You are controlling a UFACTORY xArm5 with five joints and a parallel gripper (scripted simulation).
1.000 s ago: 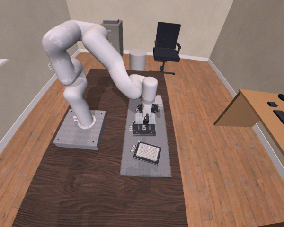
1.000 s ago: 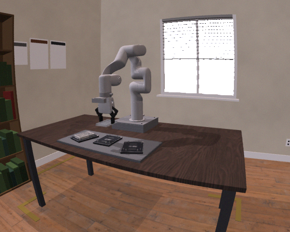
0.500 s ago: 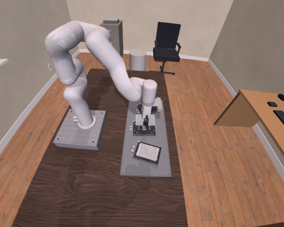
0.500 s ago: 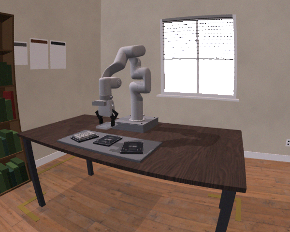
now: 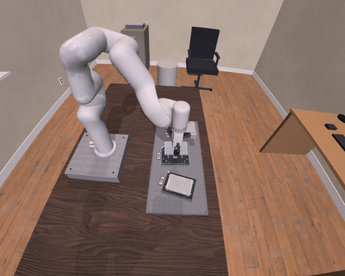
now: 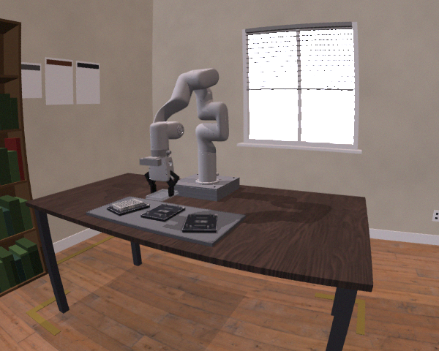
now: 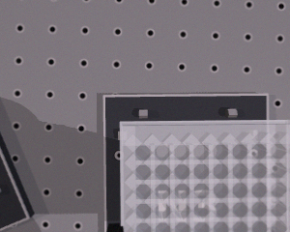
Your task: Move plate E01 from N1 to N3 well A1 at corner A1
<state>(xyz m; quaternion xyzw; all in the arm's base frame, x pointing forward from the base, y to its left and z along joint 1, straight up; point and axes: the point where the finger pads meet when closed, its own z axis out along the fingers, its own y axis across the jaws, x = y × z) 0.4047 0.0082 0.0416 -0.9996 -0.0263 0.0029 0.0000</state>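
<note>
Now: hand 9 cm above the nest frame. The rest, counted from my hand: nest N1 (3 cm ahead, 20 cm to the left, 9 cm below).
</note>
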